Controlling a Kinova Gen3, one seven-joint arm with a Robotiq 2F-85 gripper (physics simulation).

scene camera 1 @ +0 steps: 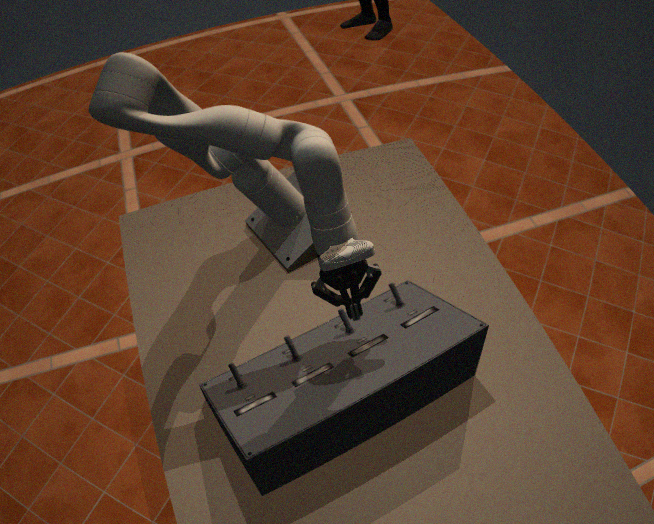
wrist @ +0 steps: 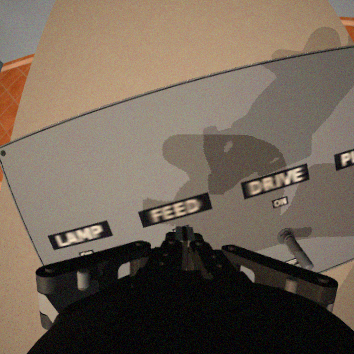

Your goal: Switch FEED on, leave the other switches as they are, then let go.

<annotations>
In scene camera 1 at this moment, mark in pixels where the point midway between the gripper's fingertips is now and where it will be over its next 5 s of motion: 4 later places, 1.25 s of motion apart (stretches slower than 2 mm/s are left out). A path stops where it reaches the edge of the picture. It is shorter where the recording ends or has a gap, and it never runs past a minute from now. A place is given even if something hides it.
The gripper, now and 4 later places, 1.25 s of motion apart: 356, 317; 368, 323; 342, 283; 357, 320; 370, 354
</annotations>
